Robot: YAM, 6 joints.
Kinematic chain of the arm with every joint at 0, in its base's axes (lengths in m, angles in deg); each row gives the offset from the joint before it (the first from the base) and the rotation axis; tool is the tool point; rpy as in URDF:
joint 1: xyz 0 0 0.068 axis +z
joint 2: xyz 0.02 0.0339 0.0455 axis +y
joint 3: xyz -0.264 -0.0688 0 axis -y
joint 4: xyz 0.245 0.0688 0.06 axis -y
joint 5: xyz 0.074 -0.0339 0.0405 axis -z
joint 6: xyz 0.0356 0 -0.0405 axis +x
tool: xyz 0 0 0 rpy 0 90 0
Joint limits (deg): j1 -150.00..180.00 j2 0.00..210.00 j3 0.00..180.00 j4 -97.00..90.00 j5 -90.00..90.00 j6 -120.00..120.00
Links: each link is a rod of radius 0.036 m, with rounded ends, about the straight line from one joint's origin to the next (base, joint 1, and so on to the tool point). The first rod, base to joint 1, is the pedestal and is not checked.
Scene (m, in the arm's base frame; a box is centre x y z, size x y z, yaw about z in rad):
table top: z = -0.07
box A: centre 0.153 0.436 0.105 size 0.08 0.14 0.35 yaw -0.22
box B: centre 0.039 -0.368 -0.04 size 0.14 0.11 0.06 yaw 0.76
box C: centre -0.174 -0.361 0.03 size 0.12 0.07 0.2 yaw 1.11
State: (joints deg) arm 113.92 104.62 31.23 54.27 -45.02 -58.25
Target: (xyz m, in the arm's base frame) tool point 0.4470 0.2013 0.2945
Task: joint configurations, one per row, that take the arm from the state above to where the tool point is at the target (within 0.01 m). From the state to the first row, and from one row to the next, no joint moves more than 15 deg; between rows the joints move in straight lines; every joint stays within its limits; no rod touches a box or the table.
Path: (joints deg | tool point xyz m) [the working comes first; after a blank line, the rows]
Joints at the target: 22.02 120.28 87.61 52.17 -32.25 -58.25
Straight joint move there: touches box A.

1: 103.08 105.28 29.72 61.42 -54.02 -45.08 | -0.0961 0.2865 0.1227
2: 92.25 105.93 28.22 68.56 -63.01 -31.90 | -0.0432 0.2908 0.1264
3: 81.41 106.59 26.71 75.71 -72.01 -18.73 | 0.0087 0.2842 0.1297
4: 70.58 107.25 25.21 82.85 -81.00 -5.55 | 0.0570 0.2675 0.1324
5: 59.74 107.90 23.70 90.00 -90.00 7.62 | 0.0999 0.2418 0.1345
6: 52.20 110.38 36.48 82.43 -78.45 -5.55 | 0.1672 0.2725 0.1543
7: 44.65 112.85 49.26 74.87 -66.90 -18.73 | 0.2413 0.2844 0.1812
8: 37.11 115.33 62.04 67.30 -55.35 -31.90 | 0.3164 0.2761 0.2144
9: 29.57 117.80 74.83 59.73 -43.80 -45.08 | 0.3868 0.2478 0.2527
10: 22.02 120.28 87.61 52.17 -32.25 -58.25 | 0.4470 0.2013 0.2945

